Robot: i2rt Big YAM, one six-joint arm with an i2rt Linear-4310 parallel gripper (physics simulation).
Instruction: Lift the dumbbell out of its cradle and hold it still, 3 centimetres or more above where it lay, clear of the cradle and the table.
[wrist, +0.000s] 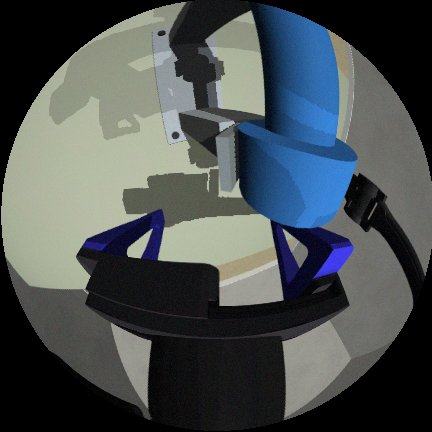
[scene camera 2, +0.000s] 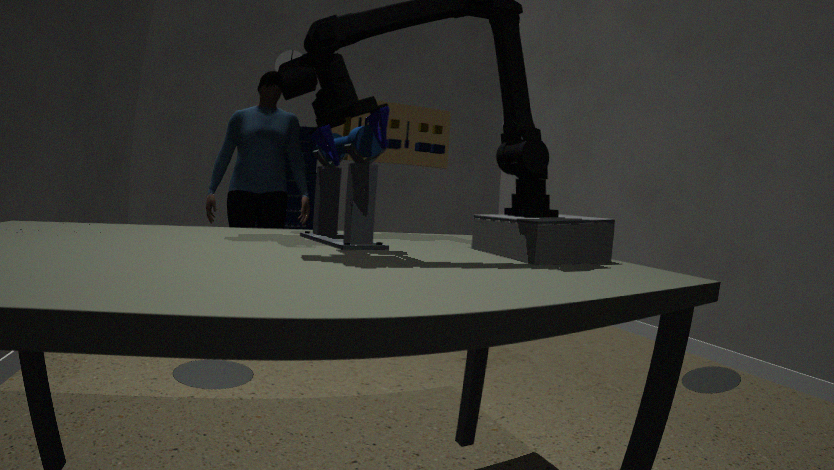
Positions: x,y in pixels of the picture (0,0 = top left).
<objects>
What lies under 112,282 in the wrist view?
My gripper.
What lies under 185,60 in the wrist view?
A grey cradle.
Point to a grey cradle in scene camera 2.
362,175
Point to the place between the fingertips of my gripper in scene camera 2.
At 361,156
</objects>
